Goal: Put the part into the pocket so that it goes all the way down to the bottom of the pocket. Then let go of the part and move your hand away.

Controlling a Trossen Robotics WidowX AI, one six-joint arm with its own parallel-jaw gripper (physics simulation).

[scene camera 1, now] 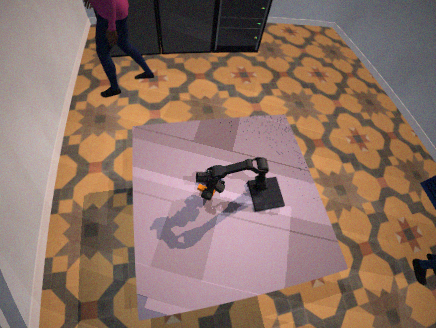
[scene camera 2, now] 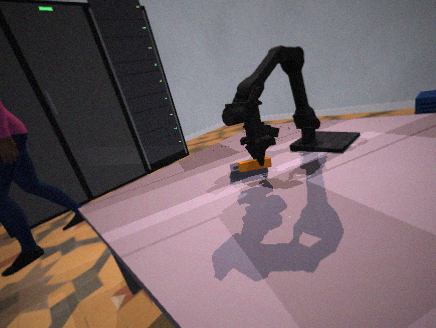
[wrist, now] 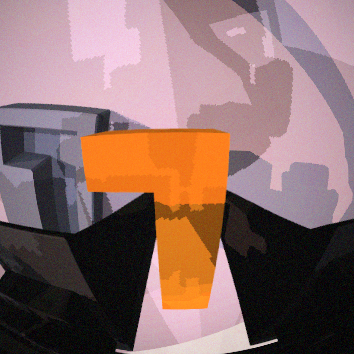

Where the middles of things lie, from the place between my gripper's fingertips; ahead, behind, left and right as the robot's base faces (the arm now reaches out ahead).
I see the grey pocket block [wrist: 50, 188] 6 cm behind my hand, 9 cm to the right of it and 4 cm below it. Also, from my hand: orange L-shaped block [wrist: 186, 168] 1 cm ahead, 1 cm to the right, 1 cm above.
